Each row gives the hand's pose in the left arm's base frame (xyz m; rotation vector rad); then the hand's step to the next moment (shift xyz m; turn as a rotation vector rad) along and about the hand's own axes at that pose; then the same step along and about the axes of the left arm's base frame.
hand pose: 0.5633 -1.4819 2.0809 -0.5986 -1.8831 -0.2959
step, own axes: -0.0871 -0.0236 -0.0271 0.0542 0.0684 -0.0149
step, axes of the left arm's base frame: 0.0340 -0.0557 -0.0680 0.0328 0.0649 0.0505
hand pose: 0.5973 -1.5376 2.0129 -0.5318 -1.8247 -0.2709
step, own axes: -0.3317 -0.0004 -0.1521 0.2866 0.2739 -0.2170
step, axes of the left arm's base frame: 0.2070 -0.1405 -0.2657 0.2470 0.2061 0.3174
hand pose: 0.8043 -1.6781 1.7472 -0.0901 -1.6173 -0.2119
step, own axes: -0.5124 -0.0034 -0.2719 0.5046 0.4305 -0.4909
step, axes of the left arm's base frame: 0.2965 -0.0188 -0.4983 0.5320 0.2913 0.5595
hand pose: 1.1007 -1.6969 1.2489 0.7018 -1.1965 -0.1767
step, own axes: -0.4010 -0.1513 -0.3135 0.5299 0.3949 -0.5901
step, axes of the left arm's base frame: 0.1632 0.2018 -0.4633 0.6386 0.2917 0.5404
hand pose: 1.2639 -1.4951 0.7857 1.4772 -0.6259 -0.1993
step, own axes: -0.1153 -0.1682 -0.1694 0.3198 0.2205 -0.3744
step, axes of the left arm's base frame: 0.0316 0.1844 -0.1879 0.3991 0.1898 0.3095
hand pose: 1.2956 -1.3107 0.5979 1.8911 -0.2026 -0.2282
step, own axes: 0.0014 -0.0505 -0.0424 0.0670 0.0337 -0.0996
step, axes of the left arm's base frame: 0.0136 0.0546 -0.0343 0.0894 0.0631 0.0598
